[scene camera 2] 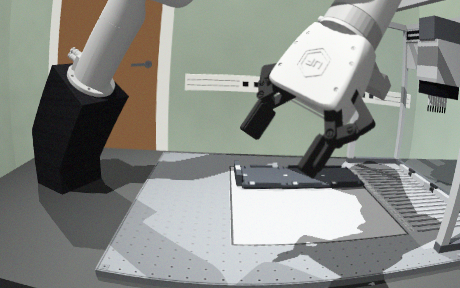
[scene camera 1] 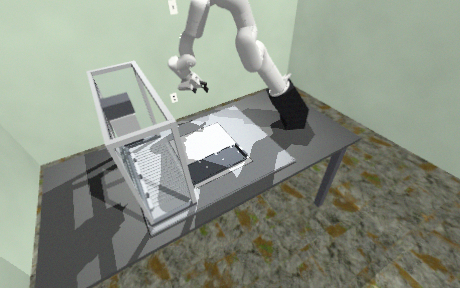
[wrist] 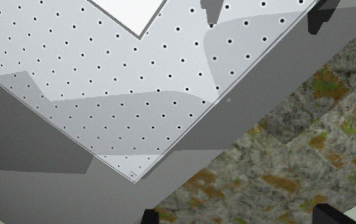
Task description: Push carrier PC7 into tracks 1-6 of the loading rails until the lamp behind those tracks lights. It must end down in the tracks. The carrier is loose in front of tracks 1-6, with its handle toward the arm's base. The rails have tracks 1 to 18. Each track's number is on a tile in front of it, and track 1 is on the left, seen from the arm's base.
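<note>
There's a carrier PC7 [scene camera 2: 260, 176] that I can see, and I see the carrier PC7 [scene camera 1: 215, 163] as well. In the wrist view the carrier PC7 is out of frame.
</note>
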